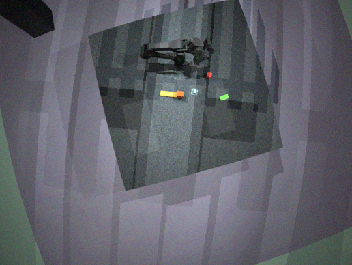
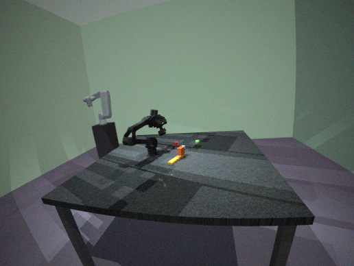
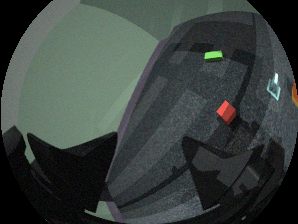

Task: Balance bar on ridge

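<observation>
My gripper tip is 180 mm short of the ridge, 160 mm to the left of it and 130 mm above it. Also, from my gripper tip: green block (280 mm ahead, 50 mm to the left, 170 mm below); red cube (90 mm ahead, 20 mm to the right, 160 mm below).
</observation>
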